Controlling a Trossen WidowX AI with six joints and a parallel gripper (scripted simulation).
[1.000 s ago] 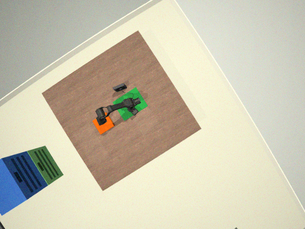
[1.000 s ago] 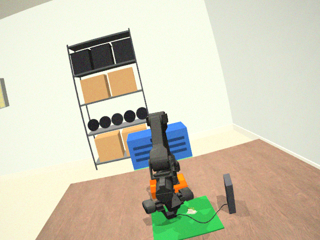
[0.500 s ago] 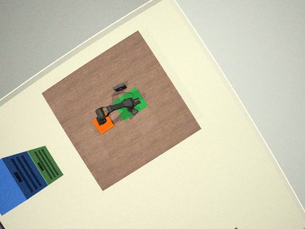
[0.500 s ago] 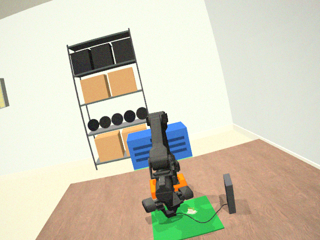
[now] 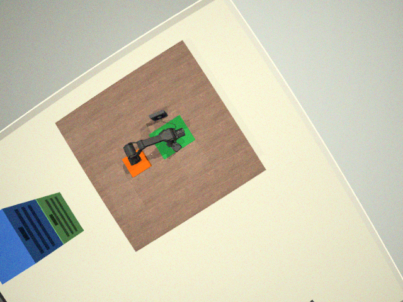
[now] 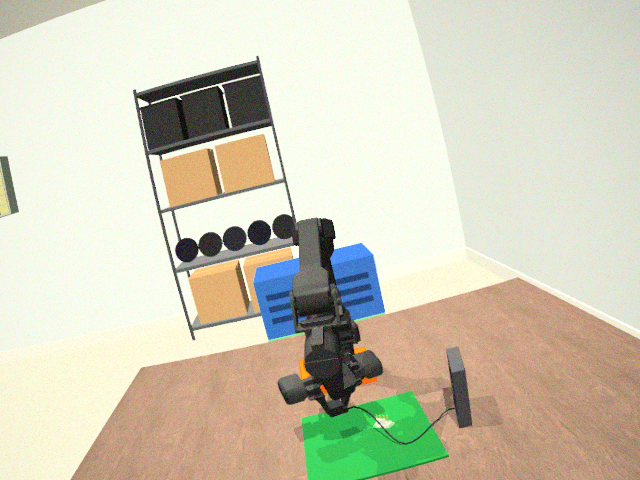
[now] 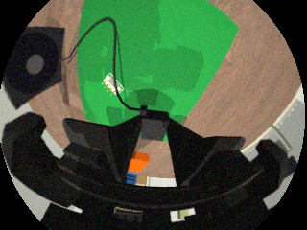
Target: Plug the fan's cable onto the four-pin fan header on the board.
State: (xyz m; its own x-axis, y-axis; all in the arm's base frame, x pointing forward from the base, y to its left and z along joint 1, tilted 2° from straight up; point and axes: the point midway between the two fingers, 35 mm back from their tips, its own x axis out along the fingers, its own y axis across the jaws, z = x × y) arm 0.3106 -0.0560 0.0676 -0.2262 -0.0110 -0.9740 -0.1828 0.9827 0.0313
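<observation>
Right now the green board is 7 cm below my gripper tip, 4 cm to the left of it and 3 cm ahead of it. Also, from my gripper tip: fan plug 1 cm behind; then fan header 8 cm to the left, 6 cm below, 1 cm ahead; then dark fan 22 cm to the left, 4 cm ahead.
</observation>
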